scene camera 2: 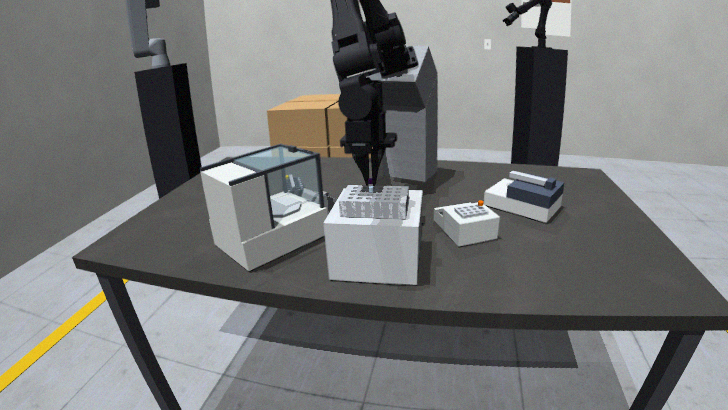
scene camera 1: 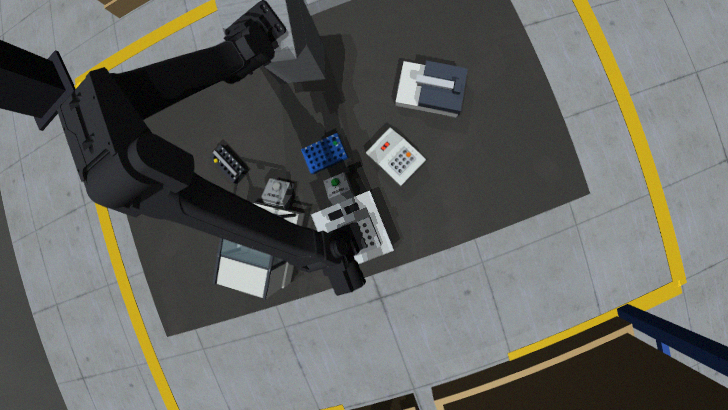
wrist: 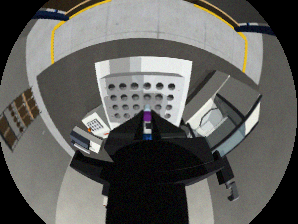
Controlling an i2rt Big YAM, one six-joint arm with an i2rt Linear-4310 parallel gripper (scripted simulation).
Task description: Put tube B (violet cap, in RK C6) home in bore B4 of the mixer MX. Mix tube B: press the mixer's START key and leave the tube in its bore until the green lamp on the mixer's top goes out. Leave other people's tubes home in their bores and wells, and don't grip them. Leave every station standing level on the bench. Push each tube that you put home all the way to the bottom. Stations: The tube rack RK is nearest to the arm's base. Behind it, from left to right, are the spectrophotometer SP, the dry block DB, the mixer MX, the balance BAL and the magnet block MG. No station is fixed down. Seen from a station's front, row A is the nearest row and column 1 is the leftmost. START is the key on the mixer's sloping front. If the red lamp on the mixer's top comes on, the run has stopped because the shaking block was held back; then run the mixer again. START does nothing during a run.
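Visible in the pictures: my gripper, which the wrist view shows too; a blue tube rack RK; a dry block DB; a spectrophotometer SP; a mixer MX; a glass-walled balance BAL.
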